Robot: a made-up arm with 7 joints. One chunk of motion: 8 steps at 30 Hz.
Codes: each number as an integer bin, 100 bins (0 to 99) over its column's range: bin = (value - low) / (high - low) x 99, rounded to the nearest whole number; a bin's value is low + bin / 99 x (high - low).
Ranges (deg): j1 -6..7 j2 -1..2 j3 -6..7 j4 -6..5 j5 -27..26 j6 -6..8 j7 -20..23
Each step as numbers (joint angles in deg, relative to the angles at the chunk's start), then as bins.
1 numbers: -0.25 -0.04 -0.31 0.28 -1.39 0.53 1.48
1 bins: 44 32 43 57 48 46 49
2 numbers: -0.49 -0.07 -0.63 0.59 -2.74 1.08 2.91
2 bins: 42 31 41 59 45 50 53
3 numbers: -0.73 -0.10 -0.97 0.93 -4.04 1.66 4.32
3 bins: 40 30 38 62 43 54 56
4 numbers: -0.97 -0.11 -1.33 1.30 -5.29 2.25 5.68
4 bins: 38 29 36 66 41 58 59
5 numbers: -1.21 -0.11 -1.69 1.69 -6.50 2.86 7.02
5 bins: 36 29 33 69 38 63 62
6 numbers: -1.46 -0.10 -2.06 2.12 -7.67 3.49 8.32
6 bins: 35 30 30 73 36 67 65
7 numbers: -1.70 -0.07 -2.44 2.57 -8.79 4.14 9.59
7 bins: 33 31 27 77 34 72 68
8 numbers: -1.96 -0.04 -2.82 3.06 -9.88 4.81 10.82
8 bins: 31 32 24 82 32 76 71
